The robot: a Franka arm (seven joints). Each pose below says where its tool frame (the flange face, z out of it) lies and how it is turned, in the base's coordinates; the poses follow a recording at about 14 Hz.
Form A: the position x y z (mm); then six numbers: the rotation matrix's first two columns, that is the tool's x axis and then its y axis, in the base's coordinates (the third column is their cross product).
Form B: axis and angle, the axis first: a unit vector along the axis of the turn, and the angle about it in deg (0 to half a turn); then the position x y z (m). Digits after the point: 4 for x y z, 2 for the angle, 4 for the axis.
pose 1, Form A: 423.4 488.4 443.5 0.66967 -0.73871 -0.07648 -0.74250 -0.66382 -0.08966
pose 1, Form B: -0.9134 0.4067 0.0168 173.51 0.4234 0.4884 0.4435
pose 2, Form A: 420.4 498.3 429.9 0.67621 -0.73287 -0.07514 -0.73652 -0.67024 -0.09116
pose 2, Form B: -0.9152 0.4027 0.0161 173.47 0.4204 0.4983 0.4299
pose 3, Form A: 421.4 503.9 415.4 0.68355 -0.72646 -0.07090 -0.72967 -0.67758 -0.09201
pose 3, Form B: -0.9172 0.3982 0.0142 173.53 0.4214 0.5039 0.4154
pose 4, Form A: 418.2 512.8 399.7 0.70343 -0.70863 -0.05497 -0.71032 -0.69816 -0.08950
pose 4, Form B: -0.9227 0.3855 0.0081 174.04 0.4182 0.5128 0.3997
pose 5, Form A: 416.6 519.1 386.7 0.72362 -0.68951 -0.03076 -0.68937 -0.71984 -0.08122
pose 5, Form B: -0.9282 0.3721 -0.0008 175.02 0.4166 0.5191 0.3867
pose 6, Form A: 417.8 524.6 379.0 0.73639 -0.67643 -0.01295 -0.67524 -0.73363 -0.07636
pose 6, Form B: -0.9317 0.3632 -0.0078 175.65 0.4178 0.5246 0.3790
